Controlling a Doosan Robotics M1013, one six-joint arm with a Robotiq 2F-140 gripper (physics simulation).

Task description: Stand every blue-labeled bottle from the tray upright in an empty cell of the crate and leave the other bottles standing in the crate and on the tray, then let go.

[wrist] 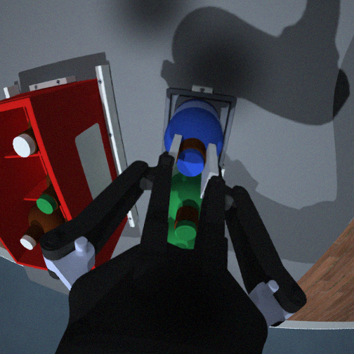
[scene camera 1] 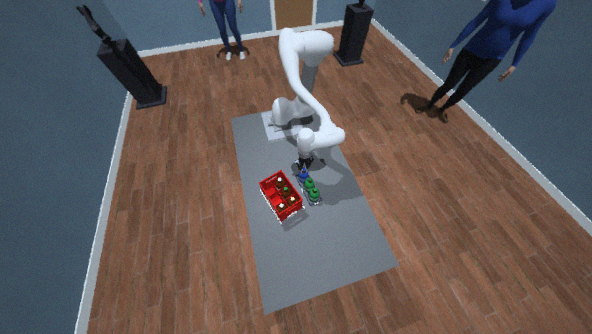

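Pixels of known places: gripper, between the fingertips: (scene camera 1: 303,171); arm's base, origin of its link: (scene camera 1: 281,123).
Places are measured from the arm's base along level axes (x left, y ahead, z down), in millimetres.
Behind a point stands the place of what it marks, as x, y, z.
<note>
A blue-labeled bottle (scene camera 1: 303,175) {7, 637, -82} (wrist: 192,125) stands upright at the robot-side end of the grey tray (wrist: 229,120). My gripper (scene camera 1: 304,167) {17, 611, -93} (wrist: 192,149) is shut on its brown neck from above, one finger on each side. Two green bottles, one nearer (scene camera 1: 309,183) {27, 716, -90} (wrist: 185,195) and one farther (scene camera 1: 314,194) {33, 807, -87}, stand behind it in the tray; the farther one is hidden in the wrist view. The red crate (scene camera 1: 291,213) {-157, 867, -12} (wrist: 60,110) stands beside the tray. It holds several brown bottles with white, green and cream caps; empty cells show on its left side in the scene view.
The crate's walls rise close beside the tray. Both stand on a grey mat (scene camera 1: 330,260) {1, 1231, 32}. Two black pedestals (scene camera 1: 132,72) (scene camera 1: 354,32) and two people, one in blue (scene camera 1: 505,30), stand around the mat on the wooden floor.
</note>
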